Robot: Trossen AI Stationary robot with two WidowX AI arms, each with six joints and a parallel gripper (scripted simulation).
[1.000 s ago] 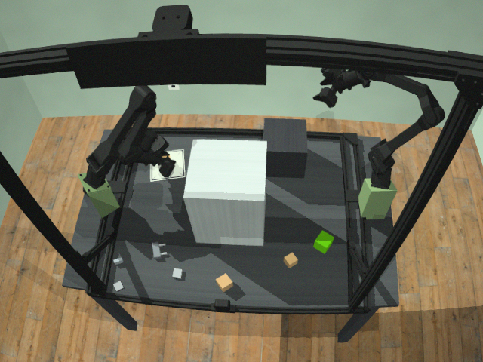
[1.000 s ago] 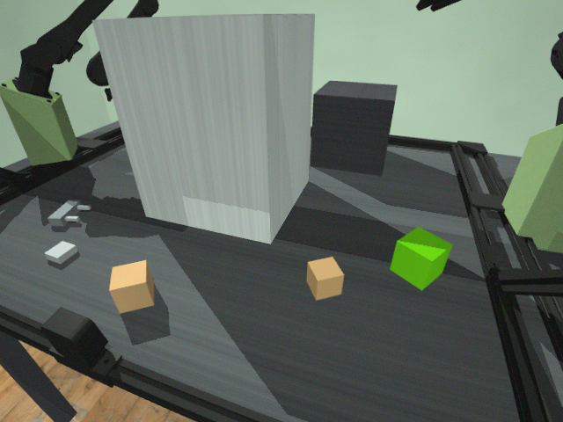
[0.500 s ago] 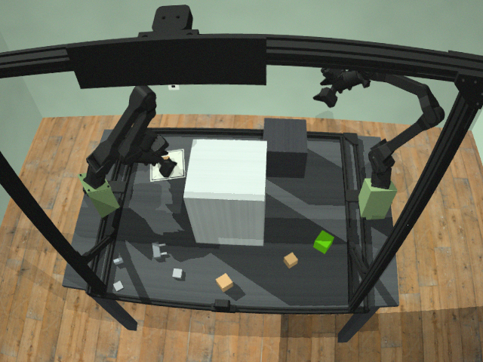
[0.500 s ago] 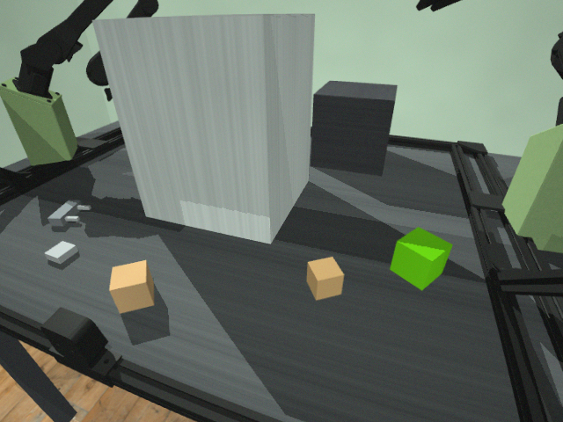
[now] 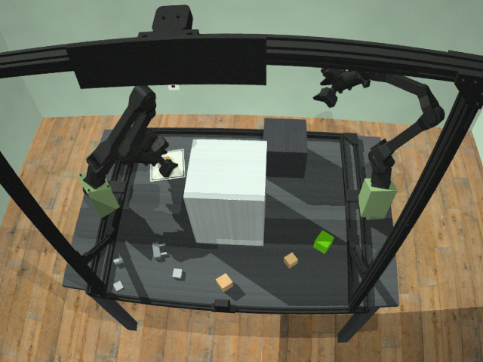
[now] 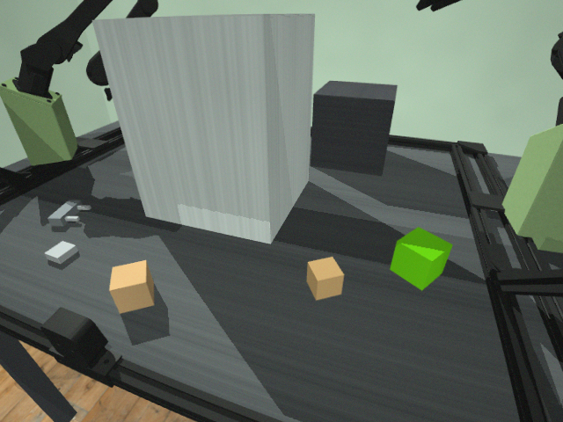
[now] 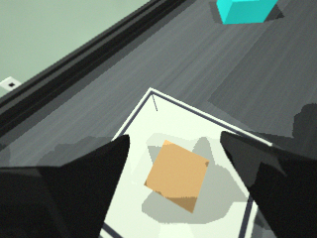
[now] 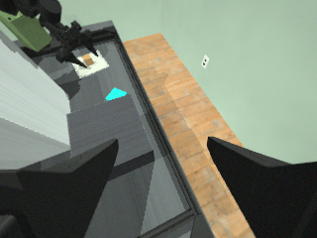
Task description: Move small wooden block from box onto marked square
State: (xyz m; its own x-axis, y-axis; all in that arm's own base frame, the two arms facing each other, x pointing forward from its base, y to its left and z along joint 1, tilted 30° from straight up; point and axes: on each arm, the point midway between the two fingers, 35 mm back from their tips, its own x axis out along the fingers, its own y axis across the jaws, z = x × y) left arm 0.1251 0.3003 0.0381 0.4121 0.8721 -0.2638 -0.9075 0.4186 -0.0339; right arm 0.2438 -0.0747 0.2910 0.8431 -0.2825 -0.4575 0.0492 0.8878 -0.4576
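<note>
My left gripper is now 40 mm above the marked square. The rest, counted from my left hand: green cube: 350 mm behind, 590 mm to the right, 20 mm below.
</note>
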